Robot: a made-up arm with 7 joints. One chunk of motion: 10 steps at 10 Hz.
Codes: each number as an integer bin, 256 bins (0 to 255) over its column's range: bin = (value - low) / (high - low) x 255, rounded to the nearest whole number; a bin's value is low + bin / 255 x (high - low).
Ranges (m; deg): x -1.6..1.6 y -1.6..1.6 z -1.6..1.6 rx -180..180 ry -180..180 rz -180..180
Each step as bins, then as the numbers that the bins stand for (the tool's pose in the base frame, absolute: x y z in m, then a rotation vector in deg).
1 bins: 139 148 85 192 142 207
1 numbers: 0.1443 0.2573 -0.5333 91.06 20.47 112.24
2 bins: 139 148 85 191 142 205
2 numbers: 0.1443 0.2573 -0.5333 89.65 20.47 109.41
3 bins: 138 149 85 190 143 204
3 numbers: 0.1318 0.2698 -0.5333 88.24 21.88 108.00
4 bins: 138 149 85 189 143 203
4 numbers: 0.1318 0.2698 -0.5333 86.82 21.88 106.59
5 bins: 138 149 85 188 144 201
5 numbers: 0.1318 0.2698 -0.5333 85.41 23.29 103.76
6 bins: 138 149 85 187 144 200
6 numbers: 0.1318 0.2698 -0.5333 84.00 23.29 102.35
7 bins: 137 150 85 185 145 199
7 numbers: 0.1192 0.2824 -0.5333 81.18 24.71 100.94
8 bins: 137 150 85 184 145 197
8 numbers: 0.1192 0.2824 -0.5333 79.76 24.71 98.12
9 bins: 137 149 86 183 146 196
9 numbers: 0.1192 0.2698 -0.5208 78.35 26.12 96.71
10 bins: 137 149 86 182 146 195
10 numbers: 0.1192 0.2698 -0.5208 76.94 26.12 95.29
